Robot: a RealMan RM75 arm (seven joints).
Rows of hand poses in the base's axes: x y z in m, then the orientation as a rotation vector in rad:
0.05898 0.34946 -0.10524 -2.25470 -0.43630 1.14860
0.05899 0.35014 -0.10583 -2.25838 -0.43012 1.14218
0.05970 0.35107 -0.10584 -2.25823 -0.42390 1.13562
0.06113 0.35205 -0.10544 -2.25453 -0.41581 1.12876
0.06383 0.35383 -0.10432 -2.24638 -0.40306 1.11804
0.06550 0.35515 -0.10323 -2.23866 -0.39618 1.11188
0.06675 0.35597 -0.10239 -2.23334 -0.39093 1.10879
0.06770 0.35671 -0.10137 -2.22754 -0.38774 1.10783
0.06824 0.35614 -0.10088 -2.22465 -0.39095 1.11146
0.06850 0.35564 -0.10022 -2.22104 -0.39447 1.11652
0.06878 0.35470 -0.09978 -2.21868 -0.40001 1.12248
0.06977 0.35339 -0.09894 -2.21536 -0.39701 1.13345
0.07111 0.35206 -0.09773 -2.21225 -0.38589 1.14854
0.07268 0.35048 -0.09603 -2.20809 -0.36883 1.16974
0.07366 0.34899 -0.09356 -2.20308 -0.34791 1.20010
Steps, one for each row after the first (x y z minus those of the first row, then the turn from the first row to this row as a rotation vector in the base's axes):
0.00001 0.00068 -0.00059 -0.00151 -0.00382 -0.00593
0.00072 0.00161 -0.00060 0.00015 -0.00605 -0.01266
0.00215 0.00259 -0.00020 0.00444 -0.00646 -0.02148
0.00485 0.00437 0.00092 0.01301 -0.00607 -0.03581
0.00652 0.00569 0.00201 0.02050 -0.00462 -0.04434
0.00777 0.00651 0.00285 0.02504 -0.00284 -0.05015
0.00872 0.00725 0.00387 0.02952 -0.00010 -0.05384
0.00926 0.00668 0.00436 0.03105 0.00253 -0.05083
0.00952 0.00618 0.00502 0.03261 0.00622 -0.04720
0.00980 0.00524 0.00546 0.03319 0.00940 -0.04159
0.01079 0.00393 0.00630 0.03053 0.01790 -0.04021
0.01213 0.00260 0.00751 0.02411 0.03056 -0.04283
0.01370 0.00102 0.00921 0.01443 0.04854 -0.04737
0.01468 -0.00047 0.01168 0.00029 0.07291 -0.05109

